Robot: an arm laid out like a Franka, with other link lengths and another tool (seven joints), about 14 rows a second.
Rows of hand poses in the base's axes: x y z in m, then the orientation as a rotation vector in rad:
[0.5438, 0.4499, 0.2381, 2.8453, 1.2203, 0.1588]
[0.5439, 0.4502, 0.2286, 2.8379, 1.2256, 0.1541]
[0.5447, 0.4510, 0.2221, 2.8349, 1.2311, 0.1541]
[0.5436, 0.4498, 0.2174, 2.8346, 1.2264, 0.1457]
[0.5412, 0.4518, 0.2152, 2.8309, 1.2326, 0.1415]
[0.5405, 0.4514, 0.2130, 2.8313, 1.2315, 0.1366]
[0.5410, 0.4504, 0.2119, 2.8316, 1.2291, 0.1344]
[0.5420, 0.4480, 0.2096, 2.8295, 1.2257, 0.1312]
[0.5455, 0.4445, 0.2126, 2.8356, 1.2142, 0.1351]
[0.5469, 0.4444, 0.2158, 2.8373, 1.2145, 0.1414]
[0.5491, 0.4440, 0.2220, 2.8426, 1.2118, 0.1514]
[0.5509, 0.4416, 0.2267, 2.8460, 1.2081, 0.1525]
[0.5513, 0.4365, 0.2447, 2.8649, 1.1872, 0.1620]
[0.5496, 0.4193, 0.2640, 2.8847, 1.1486, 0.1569]
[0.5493, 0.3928, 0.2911, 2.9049, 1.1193, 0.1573]
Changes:
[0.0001, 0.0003, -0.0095, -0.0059, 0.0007, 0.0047]
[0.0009, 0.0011, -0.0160, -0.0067, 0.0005, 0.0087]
[-0.0002, -0.0001, -0.0207, -0.0110, 0.0044, 0.0058]
[-0.0026, 0.0019, -0.0229, -0.0133, 0.0064, 0.0103]
[-0.0033, 0.0015, -0.0251, -0.0148, 0.0092, 0.0094]
[-0.0028, 0.0005, -0.0262, -0.0160, 0.0102, 0.0079]
[-0.0018, -0.0019, -0.0285, -0.0198, 0.0107, 0.0062]
[0.0017, -0.0054, -0.0255, -0.0172, 0.0089, -0.0021]
[0.0031, -0.0055, -0.0223, -0.0138, 0.0059, -0.0022]
[0.0053, -0.0059, -0.0161, -0.0072, 0.0018, -0.0048]
[0.0071, -0.0083, -0.0114, -0.0052, 0.0019, -0.0077]
[0.0075, -0.0134, 0.0066, 0.0070, 0.0004, -0.0242]
[0.0058, -0.0306, 0.0259, 0.0105, 0.0049, -0.0519]
[0.0055, -0.0571, 0.0530, 0.0192, 0.0081, -0.0737]

